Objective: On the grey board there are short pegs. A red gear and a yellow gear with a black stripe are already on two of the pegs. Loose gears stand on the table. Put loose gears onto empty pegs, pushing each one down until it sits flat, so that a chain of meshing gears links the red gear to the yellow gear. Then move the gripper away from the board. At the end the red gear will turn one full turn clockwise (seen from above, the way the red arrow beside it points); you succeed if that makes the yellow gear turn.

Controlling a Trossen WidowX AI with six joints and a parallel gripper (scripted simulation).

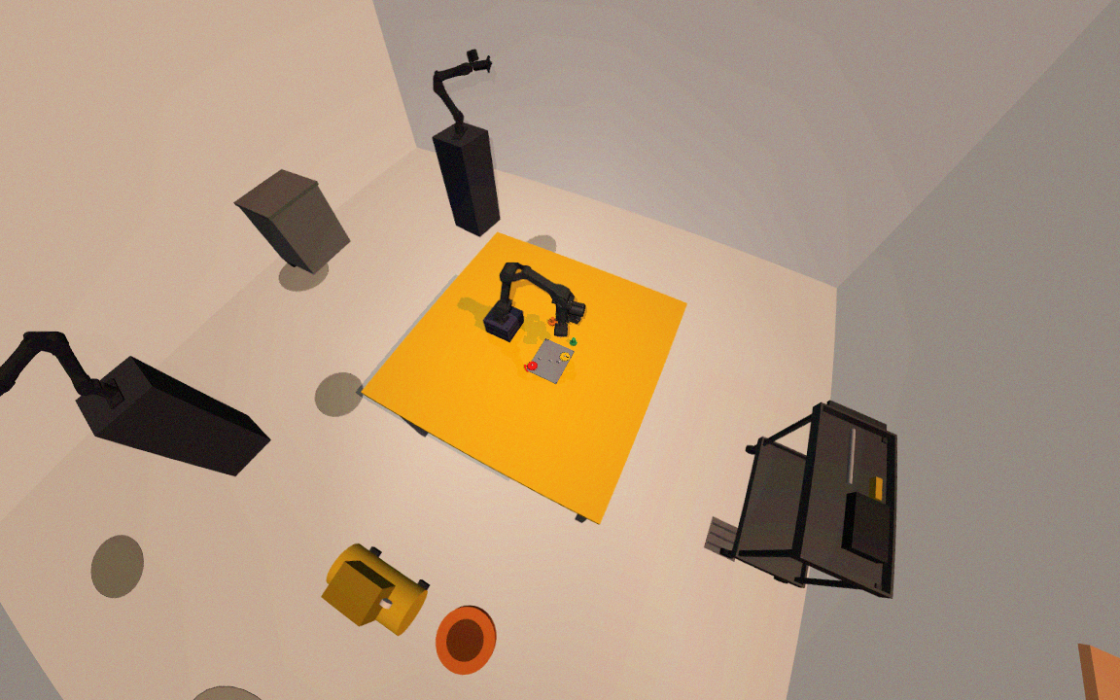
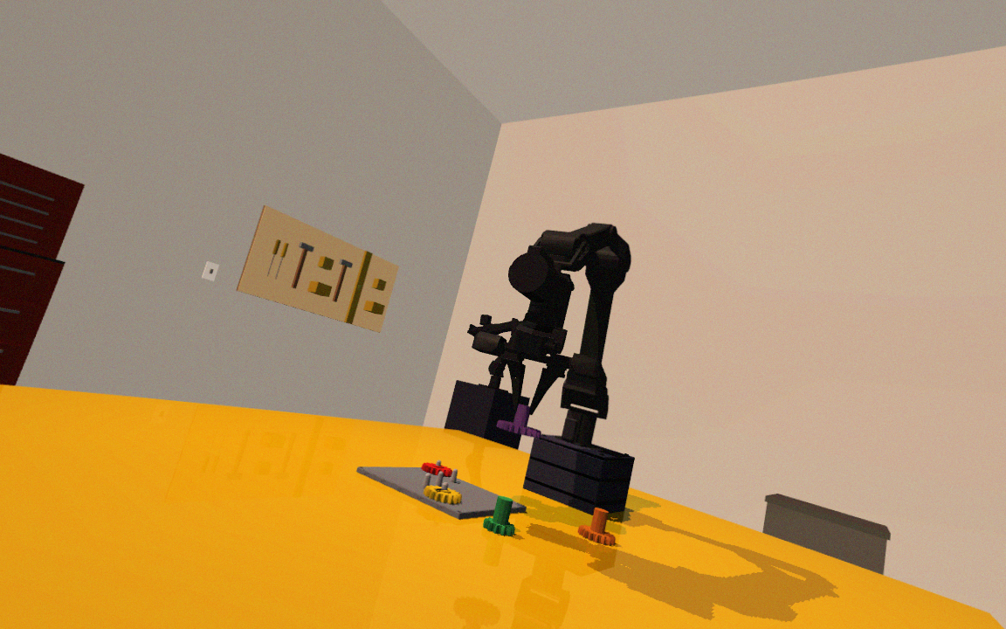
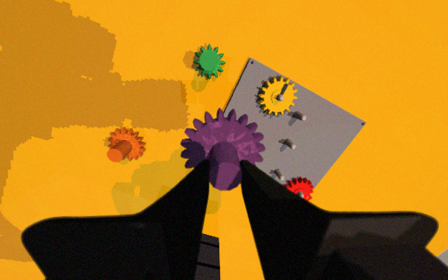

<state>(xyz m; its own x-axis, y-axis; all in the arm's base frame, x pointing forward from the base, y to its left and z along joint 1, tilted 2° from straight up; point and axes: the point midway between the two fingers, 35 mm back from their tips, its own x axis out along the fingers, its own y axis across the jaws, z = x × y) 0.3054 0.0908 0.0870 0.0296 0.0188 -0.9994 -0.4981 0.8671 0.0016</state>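
The orange gear is 11 cm behind my gripper tip, 9 cm to the left of it and 13 cm below it. From my gripper tip the other things lie so: green gear 5 cm ahead, 4 cm to the left, 13 cm below; then red gear 5 cm behind, 19 cm to the right, 13 cm below; then purple gear 1 cm below.
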